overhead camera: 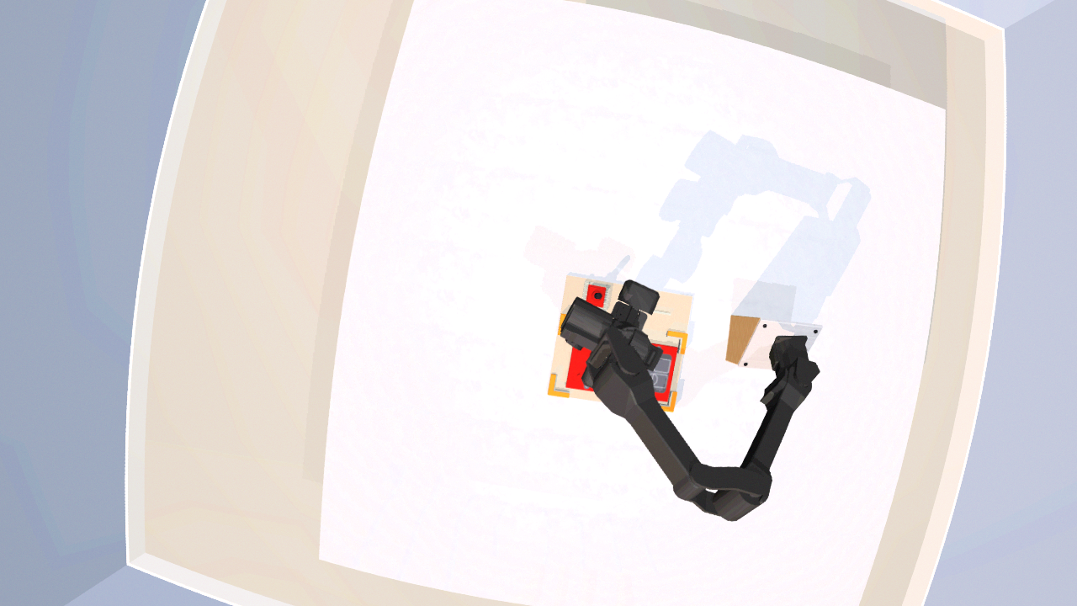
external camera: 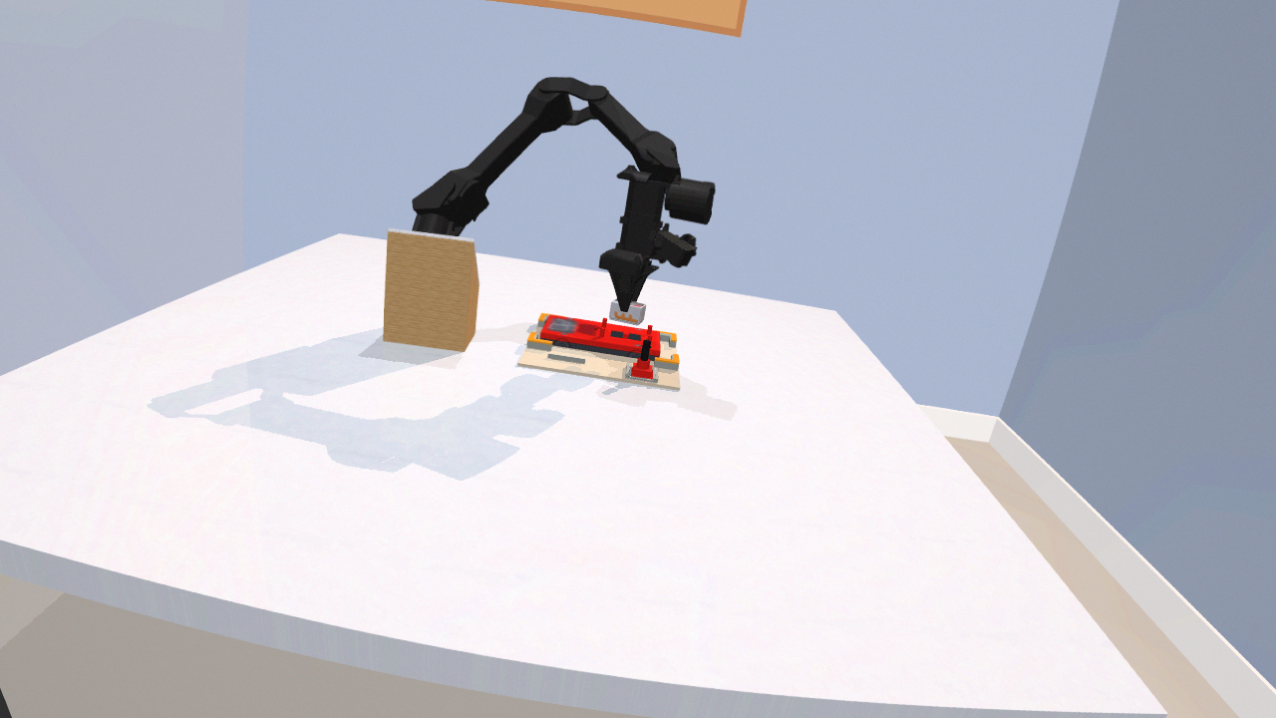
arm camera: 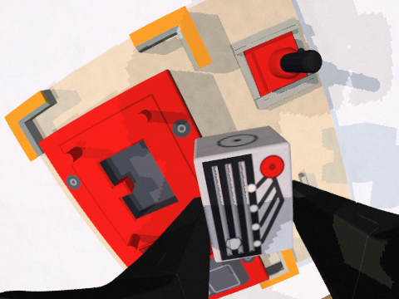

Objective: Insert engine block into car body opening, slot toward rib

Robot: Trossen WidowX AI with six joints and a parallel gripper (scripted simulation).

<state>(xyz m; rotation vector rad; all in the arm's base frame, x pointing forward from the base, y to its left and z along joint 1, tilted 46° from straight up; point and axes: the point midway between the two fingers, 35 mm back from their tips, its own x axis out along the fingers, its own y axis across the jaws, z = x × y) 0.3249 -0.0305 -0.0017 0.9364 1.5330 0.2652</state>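
The tan board is 20 mm behind my gripper tip, 40 mm to the left of it and 80 mm below it. From my gripper tip the other things lie so: grey engine block 10 mm below.
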